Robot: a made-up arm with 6 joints. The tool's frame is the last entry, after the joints.
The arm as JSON. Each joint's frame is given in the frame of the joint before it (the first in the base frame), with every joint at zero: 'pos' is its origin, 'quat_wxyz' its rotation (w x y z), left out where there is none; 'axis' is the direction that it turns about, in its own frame. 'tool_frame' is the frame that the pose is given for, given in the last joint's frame.
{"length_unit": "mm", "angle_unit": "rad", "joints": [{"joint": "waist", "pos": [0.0, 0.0, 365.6], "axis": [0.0, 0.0, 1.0]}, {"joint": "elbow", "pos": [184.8, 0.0, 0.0], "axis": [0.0, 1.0, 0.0]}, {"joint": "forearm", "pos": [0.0, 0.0, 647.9], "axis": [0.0, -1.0, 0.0]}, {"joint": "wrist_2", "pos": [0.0, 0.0, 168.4], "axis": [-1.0, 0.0, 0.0]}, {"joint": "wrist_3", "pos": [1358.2, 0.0, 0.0], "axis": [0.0, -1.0, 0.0]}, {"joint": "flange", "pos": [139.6, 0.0, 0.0], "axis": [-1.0, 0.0, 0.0]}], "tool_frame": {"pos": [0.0, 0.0, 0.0]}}
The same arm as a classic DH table. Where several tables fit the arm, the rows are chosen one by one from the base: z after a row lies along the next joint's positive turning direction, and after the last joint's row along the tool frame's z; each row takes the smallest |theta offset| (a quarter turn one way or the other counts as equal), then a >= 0, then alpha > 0; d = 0 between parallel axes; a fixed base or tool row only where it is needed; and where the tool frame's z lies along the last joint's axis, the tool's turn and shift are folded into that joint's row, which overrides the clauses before.
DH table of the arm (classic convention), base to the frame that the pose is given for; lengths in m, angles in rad. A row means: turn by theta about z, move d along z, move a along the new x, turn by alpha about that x. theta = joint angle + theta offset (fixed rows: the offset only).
waist: d 0.3656; theta_offset 0; a 0.1848; alpha -1.5708
elbow: d 0; theta_offset -1.5708; a 0.6479; alpha 3.1416
forearm: d 0; theta_offset 0; a 0.1684; alpha -1.5708
wrist_2: d -1.3582; theta_offset 0; a 0; alpha 1.5708
wrist_3: d 0; theta_offset 0; a 0; alpha -1.5708
flange: d -0.1396; theta_offset 1.5708; a 0; alpha 1.5708
tool (fixed): d 0; theta_offset -1.5708; a 0; alpha 0

